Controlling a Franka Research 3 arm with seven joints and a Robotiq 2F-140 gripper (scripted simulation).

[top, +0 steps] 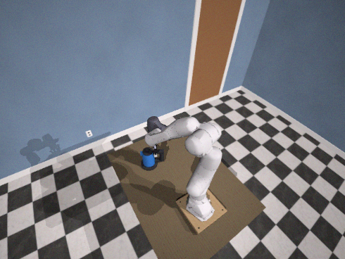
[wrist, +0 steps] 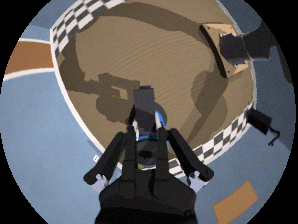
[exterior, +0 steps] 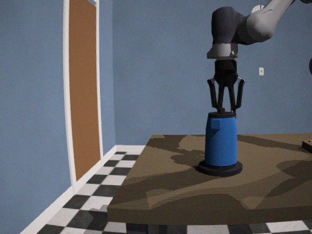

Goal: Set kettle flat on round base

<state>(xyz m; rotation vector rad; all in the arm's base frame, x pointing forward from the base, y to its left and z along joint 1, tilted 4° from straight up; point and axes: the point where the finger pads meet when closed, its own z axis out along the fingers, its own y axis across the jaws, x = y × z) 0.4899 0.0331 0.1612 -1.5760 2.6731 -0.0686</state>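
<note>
My gripper is now 5 cm above the blue kettle, 2 cm to the right of it and 1 cm short of it. Also, from my hand: round black base (15 cm below, 5 cm to the left, 3 cm ahead).
</note>
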